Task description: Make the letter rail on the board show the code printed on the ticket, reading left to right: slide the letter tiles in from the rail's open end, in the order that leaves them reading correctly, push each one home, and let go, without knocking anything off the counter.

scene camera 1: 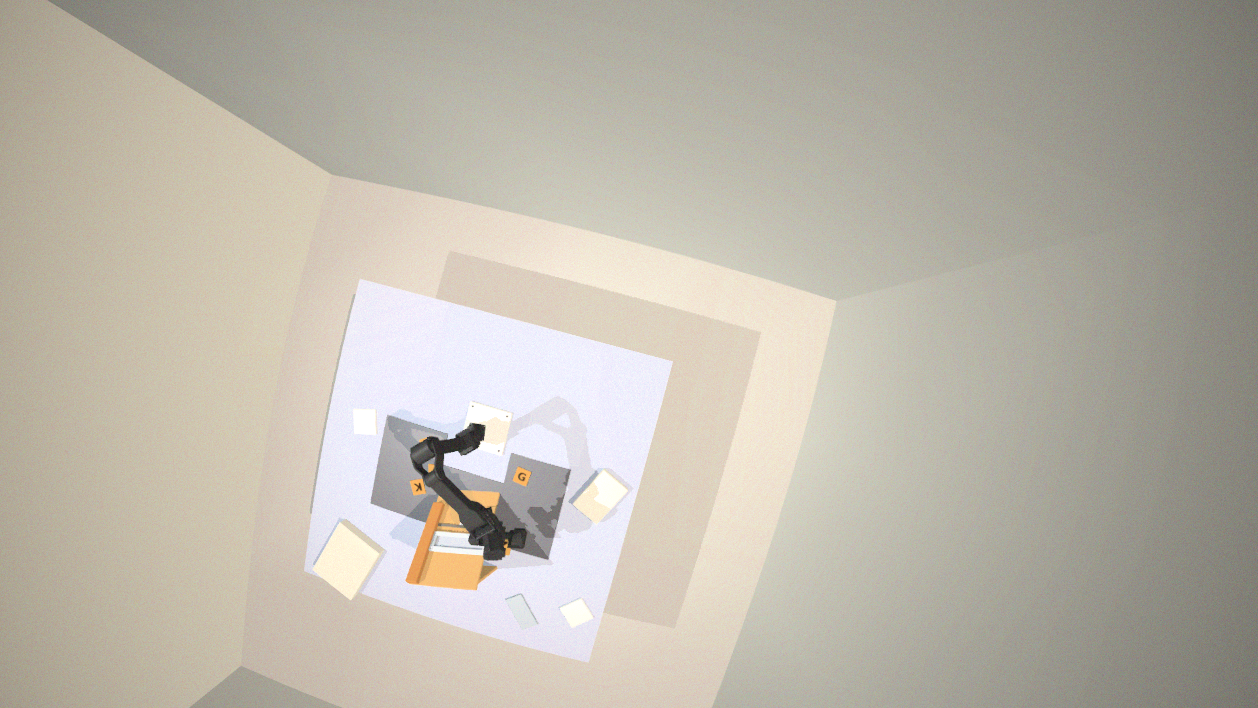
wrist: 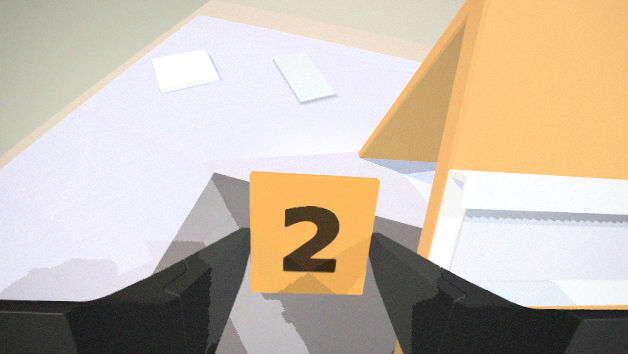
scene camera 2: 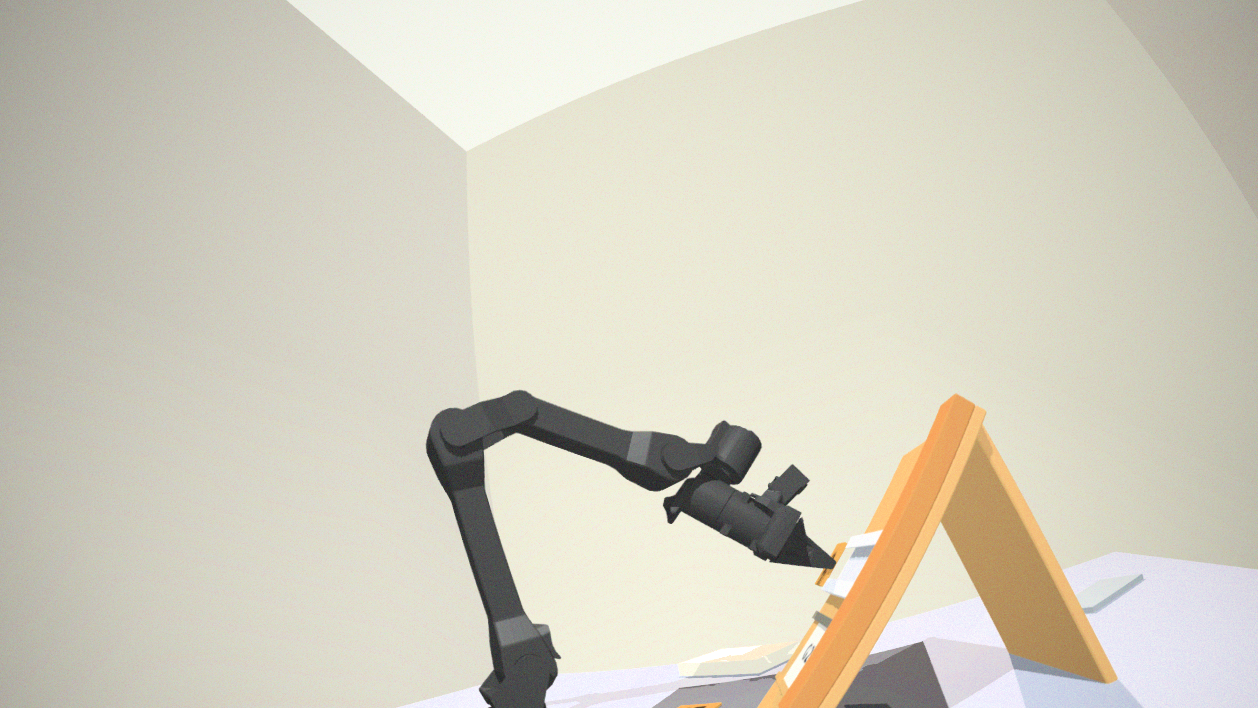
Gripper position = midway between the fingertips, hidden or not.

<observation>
I see my gripper [scene camera 2: 830,565], a cream block [scene camera 1: 347,560], a grey slab [scene camera 2: 1091,599], a cream block [scene camera 1: 604,491] and a grey mat [wrist: 255,315].
My gripper is seen too in the wrist view [wrist: 311,239].
</observation>
